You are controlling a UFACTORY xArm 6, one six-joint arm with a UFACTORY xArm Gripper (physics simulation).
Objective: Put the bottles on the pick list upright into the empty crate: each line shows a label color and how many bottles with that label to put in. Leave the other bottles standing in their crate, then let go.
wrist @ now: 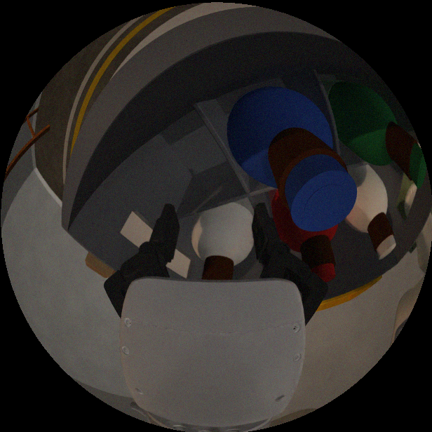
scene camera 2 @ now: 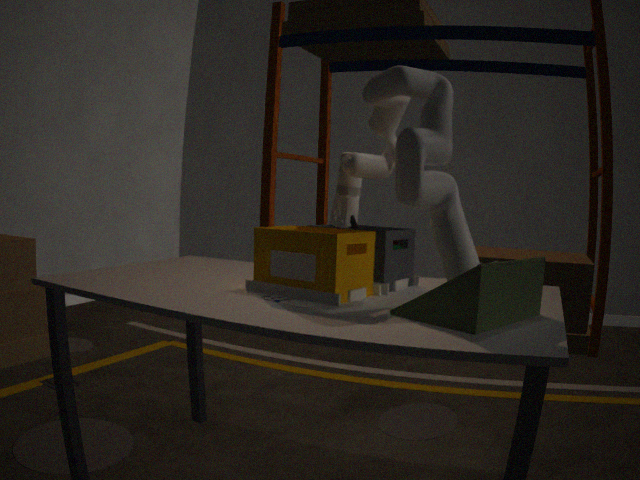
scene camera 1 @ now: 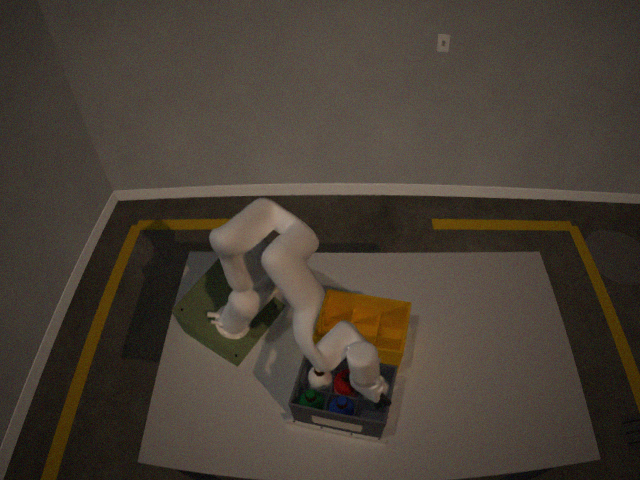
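Pixels of known places: gripper, fingertip midpoint: (scene camera 1: 369, 399); arm's base, link origin: (scene camera 1: 232, 321).
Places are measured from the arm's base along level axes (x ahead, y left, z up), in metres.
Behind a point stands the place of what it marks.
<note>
The grey crate (scene camera 1: 374, 427) @(x 0.380, y -0.478, z 0.065 m) (scene camera 2: 403, 263) @(x 0.186, y -0.313, z 0.015 m) (wrist: 150, 90) holds upright bottles: a green bottle (scene camera 1: 311, 397) @(x 0.223, y -0.361, z 0.101 m) (wrist: 357, 115), a blue bottle (scene camera 1: 342, 405) @(x 0.303, y -0.402, z 0.099 m) (wrist: 265, 115), a red bottle (scene camera 1: 342, 383) @(x 0.320, y -0.319, z 0.063 m) (wrist: 292, 232), a white bottle (scene camera 1: 319, 379) @(x 0.256, y -0.292, z 0.062 m) (wrist: 367, 200) and a second white bottle (wrist: 225, 232), which the arm hides in scene camera 1. My gripper (scene camera 1: 383, 400) (scene camera 2: 353, 222) (wrist: 214, 214) is open at the second white bottle, with one finger on each side of it in the wrist view. The yellow crate (scene camera 1: 390, 356) @(x 0.477, y -0.269, z 0.080 m) (scene camera 2: 320, 281) @(x 0.375, y -0.022, z -0.006 m) shows empty compartments; the arm hides part of it. No pick list is readable.
The yellow crate stands directly behind the grey crate in scene camera 1. A green wedge-shaped base (scene camera 1: 201, 330) @(x -0.106, y -0.038, z 0.030 m) (scene camera 2: 509, 297) @(x -0.090, y 0.151, z 0.004 m) is under the arm on the white table (scene camera 1: 480, 361) @(x 0.813, y -0.308, z -0.061 m) (scene camera 2: 155, 276) @(x 0.951, y -0.190, z -0.060 m). Crate walls and dividers surround the bottles. An orange and blue rack (scene camera 2: 268, 129) stands farther back.
</note>
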